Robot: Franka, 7 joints.
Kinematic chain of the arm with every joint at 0, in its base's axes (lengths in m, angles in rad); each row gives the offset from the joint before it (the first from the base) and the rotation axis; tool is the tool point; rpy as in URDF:
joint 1: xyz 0 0 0.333 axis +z
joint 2: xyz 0 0 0 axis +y
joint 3: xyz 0 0 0.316 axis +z
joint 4: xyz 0.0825 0 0 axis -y
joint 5: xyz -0.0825 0 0.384 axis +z
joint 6: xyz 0 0 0 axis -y
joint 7: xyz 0.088 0 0 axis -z
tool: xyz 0 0 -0.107 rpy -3.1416 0 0
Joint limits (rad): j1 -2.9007..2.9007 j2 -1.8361..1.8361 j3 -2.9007..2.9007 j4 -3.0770..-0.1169 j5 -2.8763..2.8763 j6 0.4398..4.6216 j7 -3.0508..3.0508
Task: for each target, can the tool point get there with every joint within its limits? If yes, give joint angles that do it. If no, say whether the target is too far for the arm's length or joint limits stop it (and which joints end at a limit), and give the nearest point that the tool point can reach.
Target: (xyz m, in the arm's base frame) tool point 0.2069 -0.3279 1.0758
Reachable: yes | joints 0.4058 -0.0042 -1.5194 -0.7985 1.8263 2.1187 -2.1692
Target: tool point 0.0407 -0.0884 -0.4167
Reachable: no: joint limits stop it (at a limit: joint 2) | nearest point 0.0514 -0.1116 -0.3360 | short by 0.085 m
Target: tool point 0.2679 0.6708 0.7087
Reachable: yes | joints -1.8014 -1.2469 0.0844 -0.4180 -0.9952 3.4295 0.3696
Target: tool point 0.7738 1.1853 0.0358
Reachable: no: too far | nearest point 0.4590 0.7030 0.1567 | short by 0.588 m
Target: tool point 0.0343 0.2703 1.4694
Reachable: no: too far | nearest point 0.0252 0.1984 1.1672 | short by 0.311 m
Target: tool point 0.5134 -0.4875 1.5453
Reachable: no: too far | nearest point 0.3137 -0.2979 1.0738 | short by 0.546 m
